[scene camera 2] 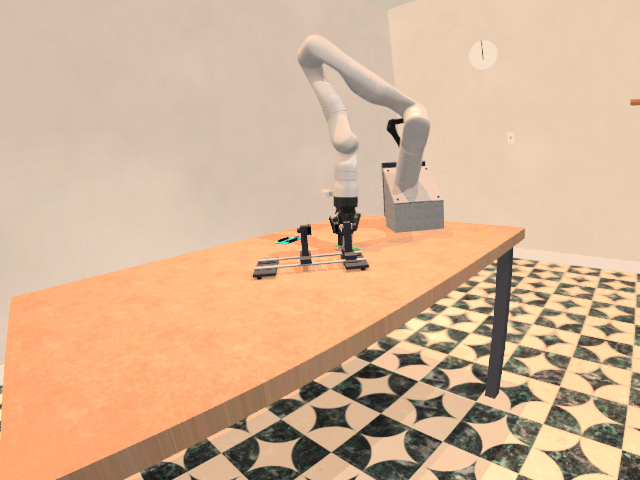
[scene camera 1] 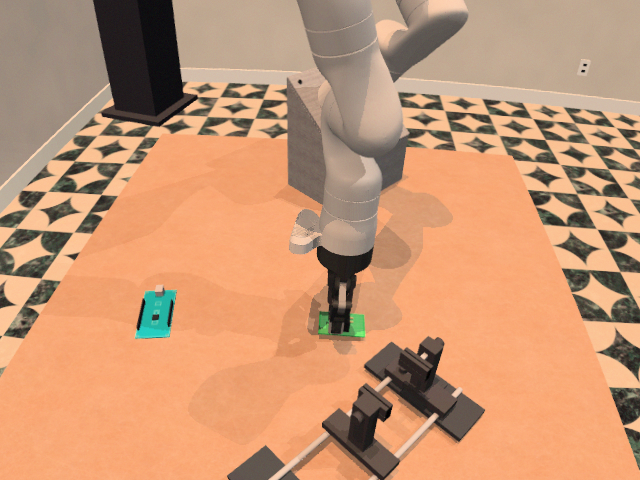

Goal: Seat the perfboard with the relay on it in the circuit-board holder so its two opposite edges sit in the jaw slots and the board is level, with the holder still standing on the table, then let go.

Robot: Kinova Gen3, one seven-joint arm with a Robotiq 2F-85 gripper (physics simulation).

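Places are measured from the arm's base along level axes (x ahead, y left, z up), in metres.
Pixels of known places: gripper, fingertip midpoint: (scene camera 1: 335, 323); arm's base at its link origin: (scene camera 2: 405, 180).
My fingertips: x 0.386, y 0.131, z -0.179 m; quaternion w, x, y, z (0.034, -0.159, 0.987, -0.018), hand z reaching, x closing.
Note:
For each thing: its middle in the pictures, then the offset to it from my fingertips.
- green perfboard at the middle of its body: (scene camera 1: 342, 319) (scene camera 2: 348, 244) dx -0.005, dy +0.009, dz +0.007 m
- teal board at the middle of its body: (scene camera 1: 156, 310) (scene camera 2: 289, 239) dx +0.076, dy -0.274, dz -0.005 m
My gripper (scene camera 1: 337, 328) (scene camera 2: 341, 233) points straight down and is shut on the green perfboard (scene camera 1: 355, 327) (scene camera 2: 340, 247), gripping the dark relay on its top. The board is level and hangs low over the table, a short way behind the circuit-board holder. The dark holder (scene camera 1: 461, 419) (scene camera 2: 266, 272) stands on the table at the front right, with two upright jaws (scene camera 1: 368, 414) (scene camera 1: 420, 364) on two pale rails. Nothing sits between the jaws. In scene camera 2 the near jaw partly hides my fingers and the board.
A teal board (scene camera 1: 156, 314) (scene camera 2: 287, 241) with black side strips lies flat at the table's left. The grey robot base block (scene camera 1: 304, 143) (scene camera 2: 413, 210) stands at the back of the table. A black pillar (scene camera 1: 142, 57) stands on the floor at the far left.

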